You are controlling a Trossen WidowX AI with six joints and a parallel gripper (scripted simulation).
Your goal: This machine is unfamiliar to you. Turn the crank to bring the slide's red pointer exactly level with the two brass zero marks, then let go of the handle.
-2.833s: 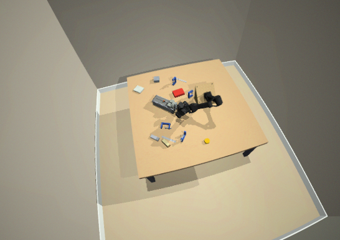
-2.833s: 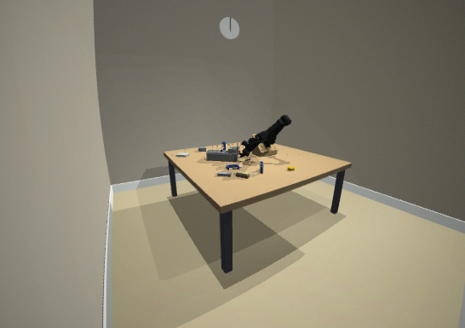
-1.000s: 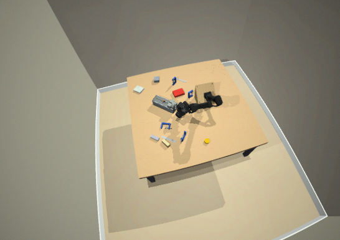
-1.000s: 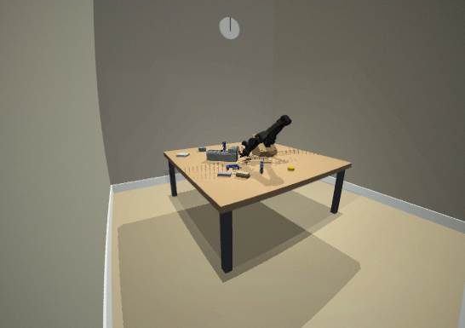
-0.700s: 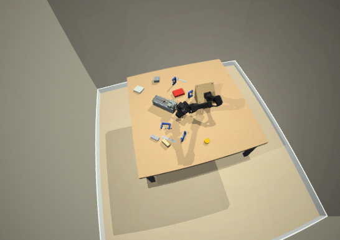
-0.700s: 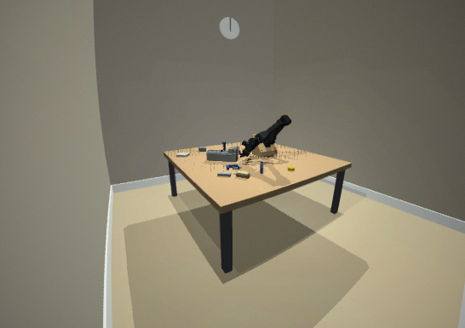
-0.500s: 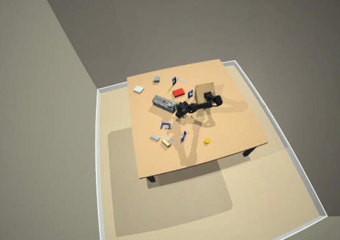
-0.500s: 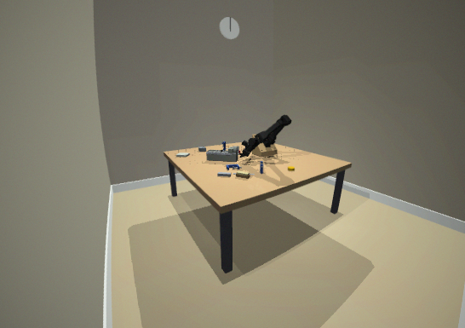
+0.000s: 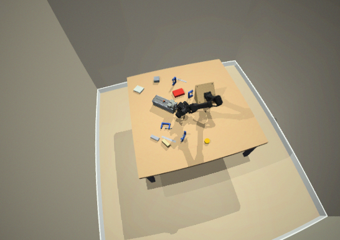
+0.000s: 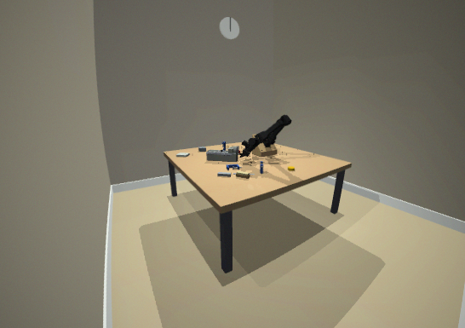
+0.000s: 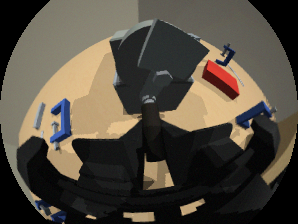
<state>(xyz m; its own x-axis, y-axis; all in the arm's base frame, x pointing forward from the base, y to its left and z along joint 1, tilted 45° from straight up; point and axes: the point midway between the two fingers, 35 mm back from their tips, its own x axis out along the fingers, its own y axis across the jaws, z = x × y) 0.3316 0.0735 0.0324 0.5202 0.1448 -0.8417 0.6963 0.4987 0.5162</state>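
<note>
My gripper tip is 30 mm below the dark crank handle, 10 mm to the right of it and 10 mm past it. Round my gripper tip: red pointer: 120 mm to the right, 110 mm ahead, 50 mm above; tan block: 320 mm to the left, 190 mm ahead, 20 mm below; yellow disc: 400 mm to the left, 190 mm behind, 30 mm below.
</note>
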